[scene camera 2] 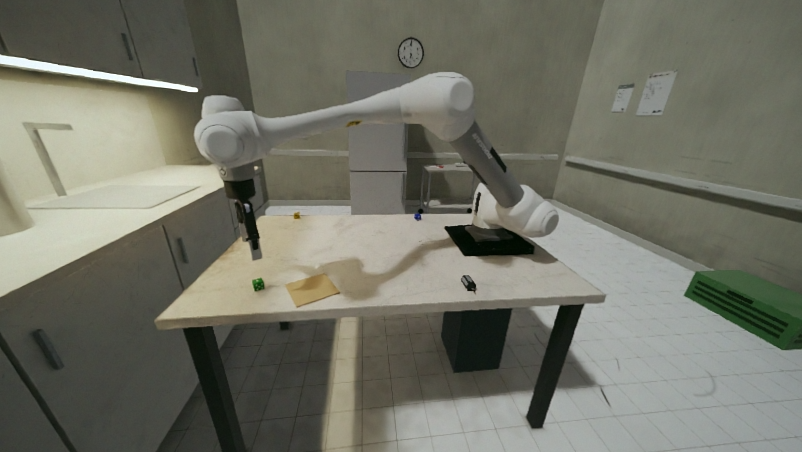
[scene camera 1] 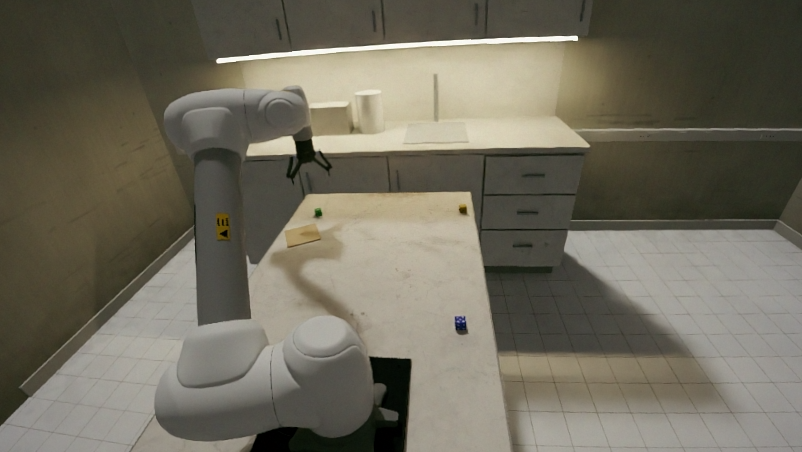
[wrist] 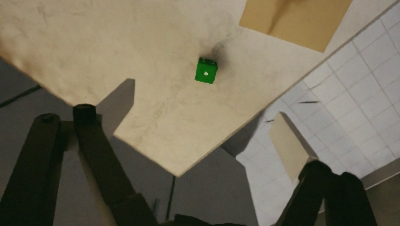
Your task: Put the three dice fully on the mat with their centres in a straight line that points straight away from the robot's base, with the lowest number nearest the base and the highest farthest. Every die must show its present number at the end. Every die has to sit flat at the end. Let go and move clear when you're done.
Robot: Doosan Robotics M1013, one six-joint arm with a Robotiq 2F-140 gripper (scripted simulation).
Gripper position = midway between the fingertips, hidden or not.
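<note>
My gripper's there in scene camera 2 (scene camera 2: pixel 252 249), and you'd find my gripper in scene camera 1 (scene camera 1: pixel 312 187) and in the wrist view (wrist: pixel 206 108) too. There's also a tan mat (scene camera 2: pixel 315 288) that I can see.
</note>
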